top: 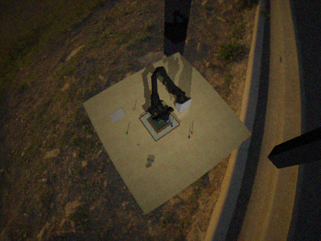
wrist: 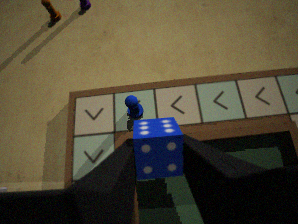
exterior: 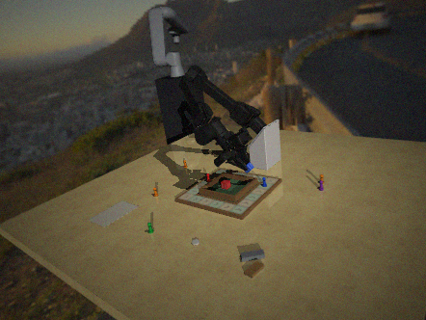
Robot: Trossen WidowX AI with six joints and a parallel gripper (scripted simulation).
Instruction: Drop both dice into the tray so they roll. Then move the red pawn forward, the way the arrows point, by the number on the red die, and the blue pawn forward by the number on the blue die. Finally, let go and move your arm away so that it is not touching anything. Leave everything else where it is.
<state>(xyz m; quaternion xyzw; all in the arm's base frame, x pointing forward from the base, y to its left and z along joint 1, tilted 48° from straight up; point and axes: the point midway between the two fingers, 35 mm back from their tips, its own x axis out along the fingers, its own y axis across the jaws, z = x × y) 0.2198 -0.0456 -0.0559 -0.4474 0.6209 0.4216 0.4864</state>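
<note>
My gripper tip is now 1 cm short of the red pawn, 18 cm to the left of it and 6 cm above it. From my gripper tip the other things lie so: blue die: right at my gripper tip; blue pawn: 2 cm behind, 5 cm to the left, 6 cm below; red die: 4 cm ahead, 8 cm to the right, 6 cm below.
</note>
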